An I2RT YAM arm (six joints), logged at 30 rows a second.
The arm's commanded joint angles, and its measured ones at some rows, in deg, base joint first. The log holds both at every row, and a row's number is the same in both.
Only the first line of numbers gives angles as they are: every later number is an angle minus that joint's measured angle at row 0.
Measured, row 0:
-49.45, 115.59, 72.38, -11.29, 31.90, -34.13
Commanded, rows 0 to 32:
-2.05, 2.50, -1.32, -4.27, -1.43, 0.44
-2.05, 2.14, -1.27, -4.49, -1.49, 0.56
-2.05, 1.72, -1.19, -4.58, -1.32, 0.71
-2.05, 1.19, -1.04, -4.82, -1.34, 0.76
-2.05, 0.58, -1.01, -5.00, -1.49, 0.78
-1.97, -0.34, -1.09, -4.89, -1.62, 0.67
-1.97, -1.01, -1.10, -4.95, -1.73, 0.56
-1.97, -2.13, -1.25, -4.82, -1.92, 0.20
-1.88, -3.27, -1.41, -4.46, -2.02, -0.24
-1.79, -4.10, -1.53, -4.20, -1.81, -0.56
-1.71, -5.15, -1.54, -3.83, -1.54, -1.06
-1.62, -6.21, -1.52, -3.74, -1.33, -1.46
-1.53, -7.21, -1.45, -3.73, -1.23, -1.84
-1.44, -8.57, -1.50, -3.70, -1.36, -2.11
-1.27, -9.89, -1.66, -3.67, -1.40, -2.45
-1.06, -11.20, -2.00, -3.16, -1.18, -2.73
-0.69, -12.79, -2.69, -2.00, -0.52, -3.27
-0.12, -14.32, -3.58, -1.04, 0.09, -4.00
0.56, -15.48, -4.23, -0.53, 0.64, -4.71
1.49, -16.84, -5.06, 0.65, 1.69, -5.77
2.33, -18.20, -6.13, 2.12, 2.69, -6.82
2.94, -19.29, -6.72, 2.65, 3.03, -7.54
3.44, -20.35, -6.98, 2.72, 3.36, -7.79
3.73, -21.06, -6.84, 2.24, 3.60, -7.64
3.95, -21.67, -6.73, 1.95, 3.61, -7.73
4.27, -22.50, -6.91, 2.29, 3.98, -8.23
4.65, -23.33, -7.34, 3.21, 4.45, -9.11
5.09, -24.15, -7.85, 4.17, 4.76, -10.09
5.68, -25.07, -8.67, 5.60, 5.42, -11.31
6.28, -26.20, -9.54, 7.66, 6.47, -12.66
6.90, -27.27, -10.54, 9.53, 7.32, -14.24
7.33, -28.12, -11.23, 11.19, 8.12, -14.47
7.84, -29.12, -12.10, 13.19, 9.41, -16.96
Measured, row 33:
6.75, -25.03, -10.71, 5.77, 4.72, -11.87
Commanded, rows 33 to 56:
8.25, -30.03, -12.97, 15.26, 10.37, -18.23
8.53, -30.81, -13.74, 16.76, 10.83, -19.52
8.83, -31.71, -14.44, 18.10, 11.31, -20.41
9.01, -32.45, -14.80, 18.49, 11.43, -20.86
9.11, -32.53, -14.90, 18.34, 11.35, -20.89
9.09, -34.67, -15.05, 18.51, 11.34, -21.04
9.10, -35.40, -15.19, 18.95, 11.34, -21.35
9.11, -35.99, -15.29, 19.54, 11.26, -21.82
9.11, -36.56, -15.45, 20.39, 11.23, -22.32
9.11, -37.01, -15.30, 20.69, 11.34, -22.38
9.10, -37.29, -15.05, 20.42, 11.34, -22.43
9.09, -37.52, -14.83, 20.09, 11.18, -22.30
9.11, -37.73, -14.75, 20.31, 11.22, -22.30
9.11, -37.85, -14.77, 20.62, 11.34, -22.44
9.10, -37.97, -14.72, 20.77, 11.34, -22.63
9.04, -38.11, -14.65, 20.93, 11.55, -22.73
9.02, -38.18, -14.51, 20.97, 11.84, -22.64
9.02, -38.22, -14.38, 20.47, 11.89, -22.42
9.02, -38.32, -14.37, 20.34, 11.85, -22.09
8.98, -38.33, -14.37, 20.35, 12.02, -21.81
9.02, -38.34, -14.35, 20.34, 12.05, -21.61
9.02, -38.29, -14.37, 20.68, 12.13, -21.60
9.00, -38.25, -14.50, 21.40, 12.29, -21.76
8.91, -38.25, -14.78, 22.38, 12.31, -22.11
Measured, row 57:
9.00, -36.13, -15.58, 17.60, 10.16, -21.99
